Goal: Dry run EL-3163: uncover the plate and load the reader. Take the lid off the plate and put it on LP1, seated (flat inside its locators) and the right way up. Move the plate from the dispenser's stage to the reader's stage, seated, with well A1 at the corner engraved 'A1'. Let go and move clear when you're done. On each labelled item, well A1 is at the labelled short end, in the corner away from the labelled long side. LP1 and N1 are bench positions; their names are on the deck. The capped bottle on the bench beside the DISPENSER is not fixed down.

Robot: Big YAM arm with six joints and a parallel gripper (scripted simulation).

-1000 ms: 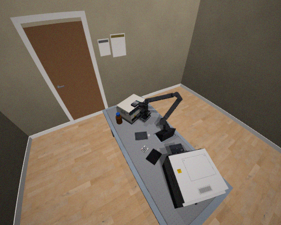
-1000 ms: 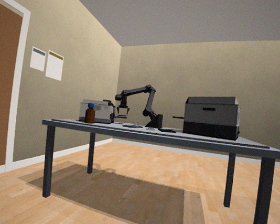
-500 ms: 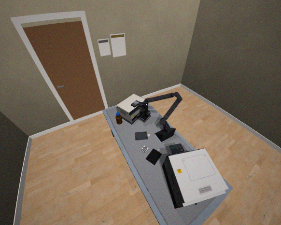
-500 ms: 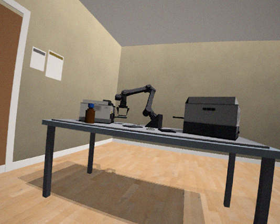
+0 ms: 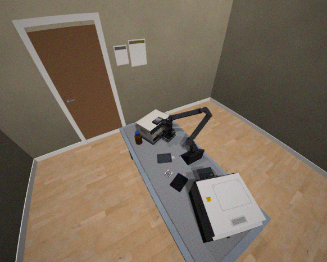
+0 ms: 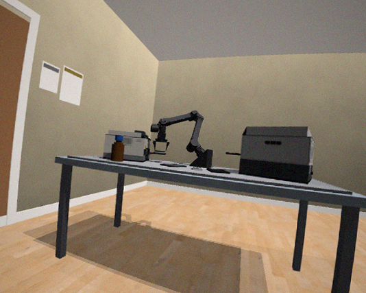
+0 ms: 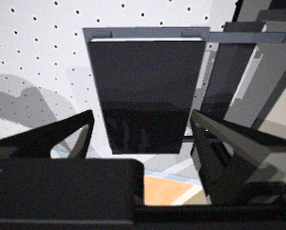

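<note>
The dark see-through lid is 1 cm below my hand. From my hand the other things lie so: brown capped bottle 35 cm ahead, 18 cm to the right; then well plate 2 cm below; then grey-blue LP1 pad 20 cm to the left, 20 cm ahead, 10 cm below.
</note>
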